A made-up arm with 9 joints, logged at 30 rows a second.
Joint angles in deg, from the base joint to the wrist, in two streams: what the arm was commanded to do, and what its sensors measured. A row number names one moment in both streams.
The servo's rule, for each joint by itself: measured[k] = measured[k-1] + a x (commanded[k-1-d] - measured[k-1]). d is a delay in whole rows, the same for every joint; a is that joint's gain. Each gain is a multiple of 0.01, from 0.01 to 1. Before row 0 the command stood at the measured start. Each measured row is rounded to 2 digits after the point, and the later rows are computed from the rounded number. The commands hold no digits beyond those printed.
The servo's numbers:
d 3
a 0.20 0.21 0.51 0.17 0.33 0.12 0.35 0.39 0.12
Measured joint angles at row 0:
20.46, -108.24, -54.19, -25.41, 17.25, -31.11, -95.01, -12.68, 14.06
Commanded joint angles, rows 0 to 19:
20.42, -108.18, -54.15, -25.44, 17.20, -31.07, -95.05, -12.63, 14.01
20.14, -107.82, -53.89, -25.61, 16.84, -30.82, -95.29, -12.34, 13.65
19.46, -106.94, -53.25, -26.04, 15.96, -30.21, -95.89, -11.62, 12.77
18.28, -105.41, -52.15, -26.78, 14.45, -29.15, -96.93, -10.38, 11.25
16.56, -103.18, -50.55, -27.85, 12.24, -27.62, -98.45, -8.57, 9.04
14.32, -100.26, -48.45, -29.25, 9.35, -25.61, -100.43, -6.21, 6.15
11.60, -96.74, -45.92, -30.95, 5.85, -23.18, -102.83, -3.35, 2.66
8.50, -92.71, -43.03, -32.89, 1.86, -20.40, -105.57, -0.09, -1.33
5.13, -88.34, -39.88, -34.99, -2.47, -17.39, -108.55, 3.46, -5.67
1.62, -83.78, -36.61, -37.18, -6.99, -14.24, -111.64, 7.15, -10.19
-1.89, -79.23, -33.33, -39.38, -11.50, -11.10, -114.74, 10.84, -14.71
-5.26, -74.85, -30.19, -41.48, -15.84, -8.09, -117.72, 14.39, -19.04
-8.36, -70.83, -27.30, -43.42, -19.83, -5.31, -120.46, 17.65, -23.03
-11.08, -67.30, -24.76, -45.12, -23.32, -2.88, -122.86, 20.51, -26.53
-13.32, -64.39, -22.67, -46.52, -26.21, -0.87, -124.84, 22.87, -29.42
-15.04, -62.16, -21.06, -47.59, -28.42, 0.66, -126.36, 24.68, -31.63
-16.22, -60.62, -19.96, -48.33, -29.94, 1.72, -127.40, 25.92, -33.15
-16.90, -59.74, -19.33, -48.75, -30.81, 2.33, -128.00, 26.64, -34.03
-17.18, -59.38, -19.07, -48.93, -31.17, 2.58, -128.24, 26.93, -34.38
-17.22, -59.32, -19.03, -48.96, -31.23, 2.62, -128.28, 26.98, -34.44
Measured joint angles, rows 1 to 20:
20.46, -108.24, -54.19, -25.41, 17.25, -31.11, -95.01, -12.68, 14.06
20.46, -108.24, -54.19, -25.41, 17.25, -31.11, -95.01, -12.68, 14.06
20.46, -108.24, -54.19, -25.41, 17.25, -31.11, -95.01, -12.68, 14.06
20.45, -108.23, -54.17, -25.42, 17.23, -31.11, -95.02, -12.66, 14.05
20.39, -108.14, -54.03, -25.45, 17.10, -31.08, -95.11, -12.54, 14.00
20.20, -107.89, -53.63, -25.55, 16.72, -30.98, -95.38, -12.18, 13.85
19.82, -107.37, -52.88, -25.76, 15.97, -30.76, -95.92, -11.48, 13.54
19.17, -106.49, -51.69, -26.12, 14.74, -30.38, -96.81, -10.35, 13.00
18.20, -105.18, -50.04, -26.65, 12.96, -29.81, -98.08, -8.74, 12.18
16.88, -103.41, -47.94, -27.38, 10.61, -29.01, -99.74, -6.64, 11.04
15.20, -101.16, -45.44, -28.32, 7.72, -27.98, -101.78, -4.09, 9.56
13.19, -98.47, -42.60, -29.45, 4.36, -26.71, -104.15, -1.15, 7.73
10.88, -95.39, -39.55, -30.76, 0.61, -25.21, -106.77, 2.09, 5.58
8.33, -92.00, -36.38, -32.23, -3.39, -23.52, -109.56, 5.50, 3.15
5.61, -88.40, -33.22, -33.80, -7.50, -21.67, -112.42, 8.97, 0.49
2.82, -84.71, -30.20, -35.44, -11.57, -19.71, -115.23, 12.36, -2.33
0.04, -81.05, -27.43, -37.09, -15.45, -17.69, -117.90, 15.54, -5.23
-2.63, -77.55, -25.00, -38.69, -19.00, -15.67, -120.33, 18.40, -8.13
-5.11, -74.32, -22.99, -40.20, -22.11, -13.71, -122.44, 20.85, -10.95
-7.33, -71.44, -21.44, -41.58, -24.69, -11.86, -124.18, 22.83, -13.61

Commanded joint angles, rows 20 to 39:
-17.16, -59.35, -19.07, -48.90, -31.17, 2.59, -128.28, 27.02, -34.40
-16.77, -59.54, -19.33, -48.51, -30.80, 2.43, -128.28, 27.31, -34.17
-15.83, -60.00, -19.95, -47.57, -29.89, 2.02, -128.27, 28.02, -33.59
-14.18, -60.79, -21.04, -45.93, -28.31, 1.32, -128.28, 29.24, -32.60
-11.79, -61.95, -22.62, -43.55, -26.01, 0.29, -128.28, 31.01, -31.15
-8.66, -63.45, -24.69, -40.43, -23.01, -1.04, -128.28, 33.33, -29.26
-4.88, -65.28, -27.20, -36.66, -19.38, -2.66, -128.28, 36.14, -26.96
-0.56, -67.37, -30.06, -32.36, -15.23, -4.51, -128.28, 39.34, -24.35
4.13, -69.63, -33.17, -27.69, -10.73, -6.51, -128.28, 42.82, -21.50
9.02, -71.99, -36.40, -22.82, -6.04, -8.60, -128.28, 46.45, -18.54
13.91, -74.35, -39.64, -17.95, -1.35, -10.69, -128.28, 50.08, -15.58
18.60, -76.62, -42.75, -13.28, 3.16, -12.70, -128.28, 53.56, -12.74
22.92, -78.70, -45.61, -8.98, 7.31, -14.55, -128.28, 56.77, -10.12
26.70, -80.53, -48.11, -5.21, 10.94, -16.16, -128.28, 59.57, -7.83
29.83, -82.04, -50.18, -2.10, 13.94, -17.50, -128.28, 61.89, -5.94
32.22, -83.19, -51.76, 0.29, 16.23, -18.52, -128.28, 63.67, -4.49
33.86, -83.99, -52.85, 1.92, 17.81, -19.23, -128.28, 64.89, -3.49
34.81, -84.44, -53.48, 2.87, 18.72, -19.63, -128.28, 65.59, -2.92
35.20, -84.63, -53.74, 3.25, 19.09, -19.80, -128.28, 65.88, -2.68
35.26, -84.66, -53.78, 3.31, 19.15, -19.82, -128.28, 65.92, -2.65
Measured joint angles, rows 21 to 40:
-9.24, -68.98, -20.36, -42.80, -26.71, -10.16, -125.52, 24.32, -16.06
-10.83, -66.96, -19.70, -43.84, -28.18, -8.63, -126.47, 25.34, -18.26
-12.11, -65.36, -19.36, -44.71, -29.19, -7.28, -127.10, 25.98, -20.20
-13.12, -64.10, -19.21, -45.42, -29.84, -6.10, -127.51, 26.39, -21.90
-13.85, -63.14, -19.27, -45.95, -30.16, -5.08, -127.78, 26.75, -23.37
-14.25, -62.48, -19.62, -46.23, -30.07, -4.23, -127.95, 27.25, -24.60
-14.24, -62.13, -20.34, -46.18, -29.49, -3.56, -128.07, 28.03, -25.56
-13.75, -62.09, -21.50, -45.73, -28.34, -3.10, -128.14, 29.19, -26.23
-12.73, -62.38, -23.13, -44.83, -26.58, -2.85, -128.19, 30.80, -26.59
-11.16, -62.99, -25.21, -43.44, -24.20, -2.83, -128.22, 32.88, -26.63
-9.04, -63.91, -27.68, -41.56, -21.24, -3.03, -128.24, 35.40, -26.36
-6.41, -65.11, -30.48, -39.20, -17.77, -3.45, -128.25, 38.29, -25.78
-3.32, -66.55, -33.50, -36.42, -13.90, -4.07, -128.26, 41.47, -24.91
0.13, -68.19, -36.63, -33.28, -9.76, -4.86, -128.27, 44.83, -23.79
3.82, -69.96, -39.75, -29.88, -5.50, -5.80, -128.27, 48.23, -22.46
7.64, -71.80, -42.74, -26.33, -1.27, -6.85, -128.27, 51.56, -20.98
11.45, -73.63, -45.48, -22.74, 2.76, -7.97, -128.27, 54.68, -19.40
15.13, -75.40, -47.88, -19.23, 6.45, -9.11, -128.27, 57.49, -17.78
18.55, -77.04, -49.86, -15.91, 9.68, -10.24, -128.27, 59.90, -16.19
21.61, -78.50, -51.38, -12.88, 12.36, -11.32, -128.27, 61.85, -14.67

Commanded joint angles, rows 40 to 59:
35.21, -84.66, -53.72, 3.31, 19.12, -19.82, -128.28, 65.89, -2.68
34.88, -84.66, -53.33, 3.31, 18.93, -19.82, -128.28, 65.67, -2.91
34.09, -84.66, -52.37, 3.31, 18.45, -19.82, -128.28, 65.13, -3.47
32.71, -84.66, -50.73, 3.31, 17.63, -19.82, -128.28, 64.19, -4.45
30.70, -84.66, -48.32, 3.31, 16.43, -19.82, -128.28, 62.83, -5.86
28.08, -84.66, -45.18, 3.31, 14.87, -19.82, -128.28, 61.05, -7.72
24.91, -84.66, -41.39, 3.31, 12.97, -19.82, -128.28, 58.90, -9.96
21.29, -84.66, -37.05, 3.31, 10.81, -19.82, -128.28, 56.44, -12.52
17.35, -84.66, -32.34, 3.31, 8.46, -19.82, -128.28, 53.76, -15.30
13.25, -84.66, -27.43, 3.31, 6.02, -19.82, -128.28, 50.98, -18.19
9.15, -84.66, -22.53, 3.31, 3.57, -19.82, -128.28, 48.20, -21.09
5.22, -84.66, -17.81, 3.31, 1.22, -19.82, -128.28, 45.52, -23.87
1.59, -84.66, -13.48, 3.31, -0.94, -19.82, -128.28, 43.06, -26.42
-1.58, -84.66, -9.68, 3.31, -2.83, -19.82, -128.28, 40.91, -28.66
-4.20, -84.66, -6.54, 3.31, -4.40, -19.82, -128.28, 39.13, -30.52
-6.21, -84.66, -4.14, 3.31, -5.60, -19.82, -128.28, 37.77, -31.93
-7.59, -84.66, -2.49, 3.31, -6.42, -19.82, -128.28, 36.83, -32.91
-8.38, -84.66, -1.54, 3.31, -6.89, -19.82, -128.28, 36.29, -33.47
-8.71, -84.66, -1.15, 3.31, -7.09, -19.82, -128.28, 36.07, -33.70
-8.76, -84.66, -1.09, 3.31, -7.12, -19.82, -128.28, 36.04, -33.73
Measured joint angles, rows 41 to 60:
24.25, -79.75, -52.45, -10.20, 14.46, -12.32, -128.27, 63.31, -13.26
26.44, -80.77, -53.11, -7.91, 15.99, -13.22, -128.27, 64.31, -11.99
28.20, -81.59, -53.45, -6.00, 17.03, -14.01, -128.27, 64.94, -10.87
29.60, -82.23, -53.59, -4.42, 17.72, -14.71, -128.27, 65.31, -9.89
30.66, -82.74, -53.46, -3.11, 18.12, -15.32, -128.27, 65.45, -9.05
31.35, -83.14, -52.90, -2.02, 18.23, -15.86, -128.27, 65.33, -8.38
31.62, -83.46, -51.79, -1.11, 18.03, -16.34, -128.27, 64.89, -7.91
31.44, -83.71, -50.02, -0.36, 17.50, -16.76, -128.27, 64.09, -7.66
30.77, -83.91, -47.55, 0.26, 16.63, -17.13, -128.27, 62.90, -7.67
29.60, -84.07, -44.41, 0.78, 15.42, -17.45, -128.27, 61.34, -7.94
27.94, -84.19, -40.66, 1.21, 13.90, -17.73, -128.27, 59.43, -8.49
25.82, -84.29, -36.42, 1.57, 12.10, -17.98, -128.27, 57.22, -9.31
23.31, -84.37, -31.84, 1.87, 10.09, -18.20, -128.27, 54.79, -10.38
20.48, -84.43, -27.09, 2.11, 7.94, -18.39, -128.27, 52.22, -11.67
17.43, -84.48, -22.36, 2.31, 5.72, -18.56, -128.27, 49.61, -13.13
14.26, -84.52, -17.83, 2.48, 3.52, -18.71, -128.27, 47.06, -14.72
11.09, -84.55, -13.67, 2.62, 1.42, -18.84, -128.27, 44.66, -16.39
8.03, -84.57, -10.03, 2.74, -0.50, -18.96, -128.27, 42.50, -18.09
5.18, -84.59, -7.03, 2.84, -2.18, -19.06, -128.27, 40.66, -19.75
2.63, -84.60, -4.71, 2.92, -3.58, -19.15, -128.27, 39.17, -21.33

